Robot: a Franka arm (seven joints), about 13 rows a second.
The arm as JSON. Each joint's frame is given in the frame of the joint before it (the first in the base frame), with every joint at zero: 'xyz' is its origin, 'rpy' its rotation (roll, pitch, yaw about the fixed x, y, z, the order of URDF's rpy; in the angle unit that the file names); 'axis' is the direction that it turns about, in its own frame. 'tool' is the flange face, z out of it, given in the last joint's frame.
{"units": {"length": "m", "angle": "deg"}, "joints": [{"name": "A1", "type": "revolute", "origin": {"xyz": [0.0, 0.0, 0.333], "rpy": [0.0, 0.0, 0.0]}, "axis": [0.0, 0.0, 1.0]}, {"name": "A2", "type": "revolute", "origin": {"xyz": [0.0, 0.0, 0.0], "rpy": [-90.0, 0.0, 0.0]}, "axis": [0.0, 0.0, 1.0]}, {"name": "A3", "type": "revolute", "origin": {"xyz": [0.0, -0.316, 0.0], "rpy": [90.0, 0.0, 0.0]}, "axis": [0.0, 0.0, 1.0]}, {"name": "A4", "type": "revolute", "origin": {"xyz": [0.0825, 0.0, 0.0], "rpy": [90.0, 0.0, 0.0]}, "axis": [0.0, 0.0, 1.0]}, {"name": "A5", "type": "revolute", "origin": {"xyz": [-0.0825, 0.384, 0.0], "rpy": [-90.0, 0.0, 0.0]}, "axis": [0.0, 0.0, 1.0]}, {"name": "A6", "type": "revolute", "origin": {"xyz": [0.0, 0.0, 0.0], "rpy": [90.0, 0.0, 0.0]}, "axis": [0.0, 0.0, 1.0]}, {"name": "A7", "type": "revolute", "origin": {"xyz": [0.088, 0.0, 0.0], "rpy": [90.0, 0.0, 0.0]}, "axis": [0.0, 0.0, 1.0]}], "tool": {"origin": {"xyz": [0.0, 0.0, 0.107], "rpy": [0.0, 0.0, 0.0]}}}
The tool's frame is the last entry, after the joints.
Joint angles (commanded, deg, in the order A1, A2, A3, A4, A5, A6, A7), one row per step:
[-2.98, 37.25, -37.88, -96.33, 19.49, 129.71, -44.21]
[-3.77, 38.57, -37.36, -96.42, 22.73, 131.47, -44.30]
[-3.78, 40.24, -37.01, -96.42, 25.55, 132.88, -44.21]
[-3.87, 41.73, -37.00, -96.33, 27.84, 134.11, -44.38]
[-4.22, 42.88, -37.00, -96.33, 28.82, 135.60, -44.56]
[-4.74, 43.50, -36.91, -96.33, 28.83, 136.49, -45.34]
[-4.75, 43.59, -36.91, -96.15, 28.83, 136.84, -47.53]
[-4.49, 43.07, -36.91, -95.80, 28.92, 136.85, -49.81]
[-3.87, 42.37, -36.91, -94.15, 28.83, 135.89, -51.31]
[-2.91, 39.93, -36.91, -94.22, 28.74, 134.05, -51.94]
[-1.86, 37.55, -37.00, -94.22, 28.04, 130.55, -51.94]
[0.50, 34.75, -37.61, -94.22, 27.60, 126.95, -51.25]
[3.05, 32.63, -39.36, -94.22, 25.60, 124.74, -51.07]
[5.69, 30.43, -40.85, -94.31, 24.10, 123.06, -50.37]
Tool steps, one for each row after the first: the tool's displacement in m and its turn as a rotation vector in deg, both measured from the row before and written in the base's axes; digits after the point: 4 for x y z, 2 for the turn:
[-0.0010, -0.0045, -0.0131, 0.82, -1.87, -2.02]
[0.0024, 0.0018, -0.0160, 0.68, -1.07, -1.41]
[-0.0001, -0.0018, -0.0125, 0.21, -0.79, -1.21]
[-0.0024, -0.0050, -0.0091, -0.64, -0.37, -0.72]
[-0.0033, -0.0053, -0.0051, -0.63, 0.16, 0.35]
[0.0013, -0.0006, 0.0009, -0.47, 0.04, 2.25]
[0.0048, 0.0024, 0.0078, -0.32, -0.53, 2.60]
[0.0142, 0.0070, 0.0171, -0.28, -1.10, 2.80]
[0.0069, 0.0117, 0.0216, 1.20, -1.07, 1.60]
[0.0044, 0.0141, 0.0189, 2.12, 0.34, 1.44]
[0.0087, 0.0235, 0.0249, 2.08, -0.14, 1.57]
[0.0030, 0.0134, 0.0238, -0.57, 0.60, 2.01]
[0.0036, 0.0158, 0.0233, -0.33, -0.10, 1.40]

